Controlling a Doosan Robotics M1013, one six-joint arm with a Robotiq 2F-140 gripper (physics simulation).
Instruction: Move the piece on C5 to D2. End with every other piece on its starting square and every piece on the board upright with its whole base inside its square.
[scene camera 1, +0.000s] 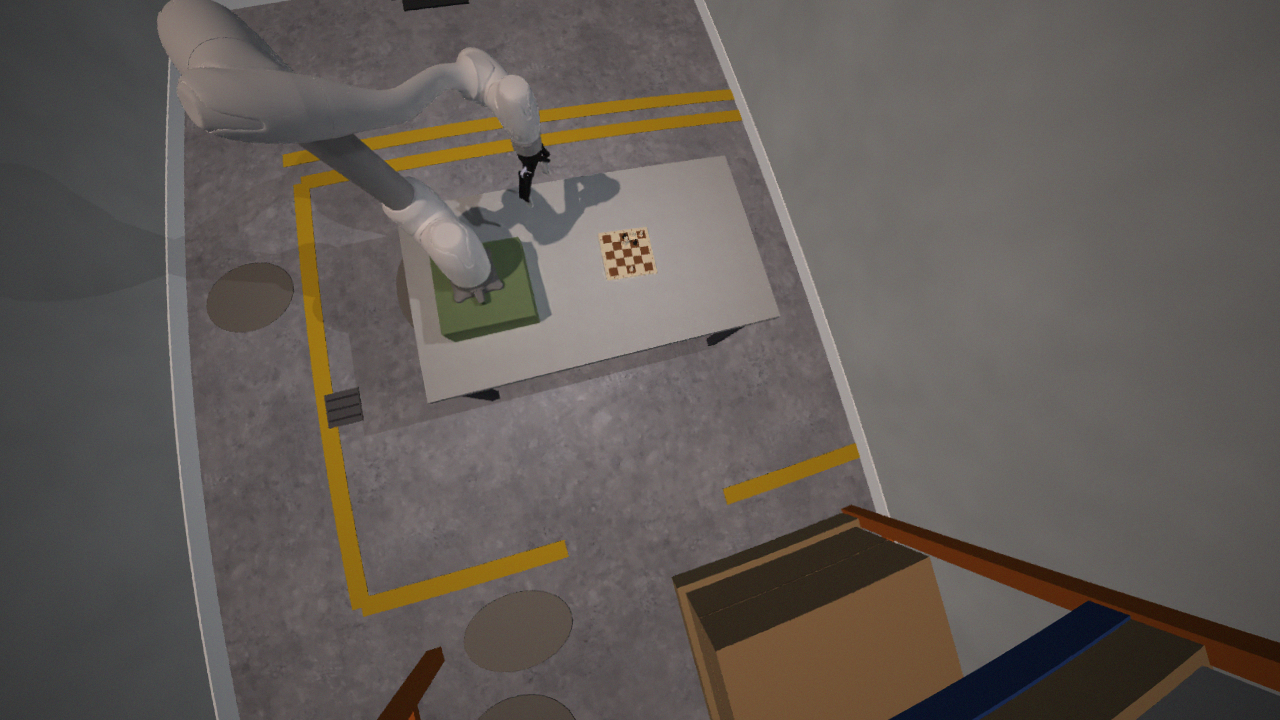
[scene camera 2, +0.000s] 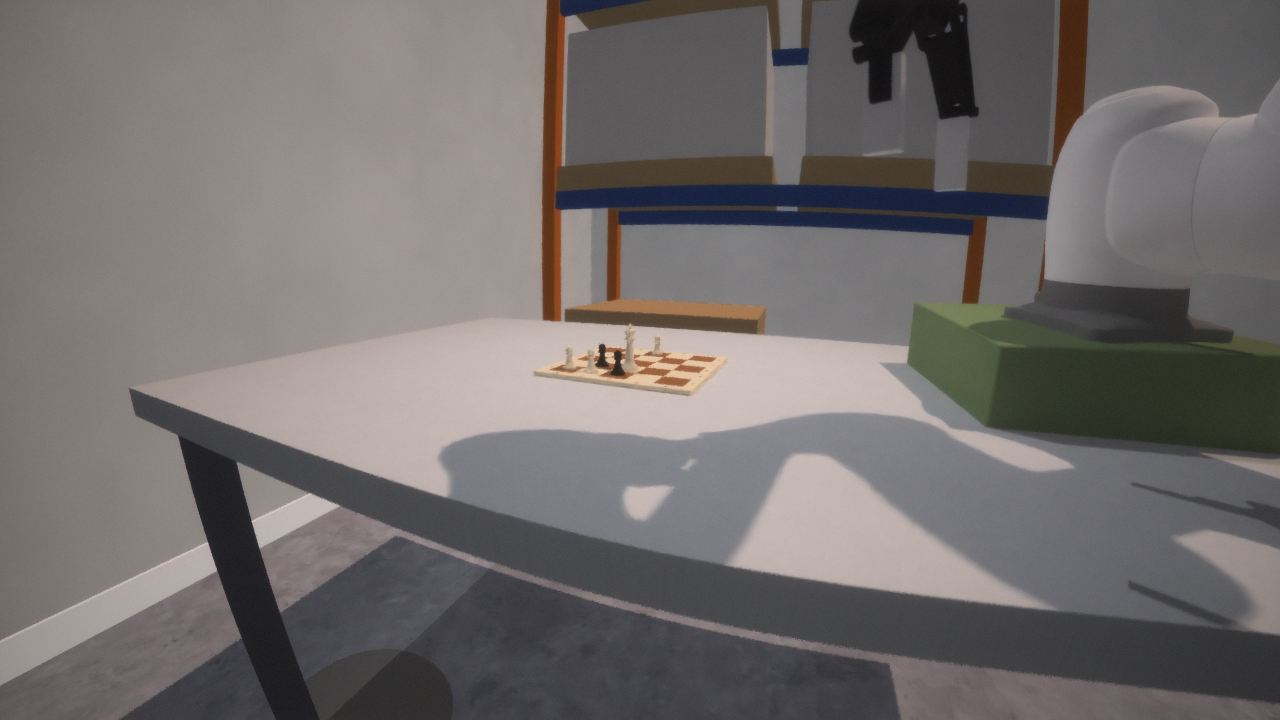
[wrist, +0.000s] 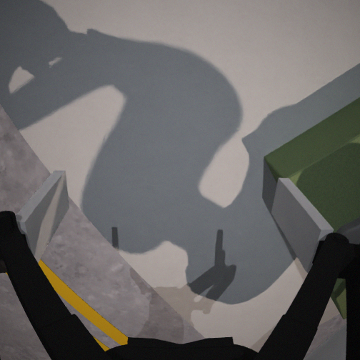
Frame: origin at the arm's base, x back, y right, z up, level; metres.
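Seen in the pictures: gripper, fingertip midpoint: (scene camera 1: 538, 189) (scene camera 2: 921, 174); arm's base, link origin: (scene camera 1: 473, 275) (scene camera 2: 1104, 327).
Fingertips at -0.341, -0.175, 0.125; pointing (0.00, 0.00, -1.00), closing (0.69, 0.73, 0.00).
Offsets run from my fingertips to a thing's top centre, as dx, dy, dz. Level surfaces: height alone.
The chessboard @[-0.274, +0.250, -0.225] (scene camera 1: 617, 265) (scene camera 2: 644, 385) lies flat on the table. In scene camera 2 a tall white piece @[-0.279, +0.208, -0.161] (scene camera 2: 630, 349), a black piece @[-0.289, +0.177, -0.193] (scene camera 2: 617, 363), another black piece @[-0.322, +0.220, -0.193] (scene camera 2: 602, 355) and small white pieces @[-0.361, +0.192, -0.193] (scene camera 2: 569, 359) @[-0.326, +0.181, -0.193] (scene camera 2: 590, 361) @[-0.259, +0.326, -0.193] (scene camera 2: 657, 345) stand upright on it. The square labels are too small to read, so I cannot tell which piece is on C5. My gripper (scene camera 1: 527, 191) (scene camera 2: 917, 170) (wrist: 171, 192) is open and empty, high above the table's edge and well away from the board. The board does not show in the wrist view.
The arm's base stands on a green block (scene camera 1: 501, 313) (scene camera 2: 1118, 402) (wrist: 330, 180) on the table @[dz -0.231] (scene camera 1: 698, 268) (scene camera 2: 358, 385). A rack (scene camera 2: 552, 161) with boxes stands behind the table in scene camera 2. The arm's shadow falls across the table top.
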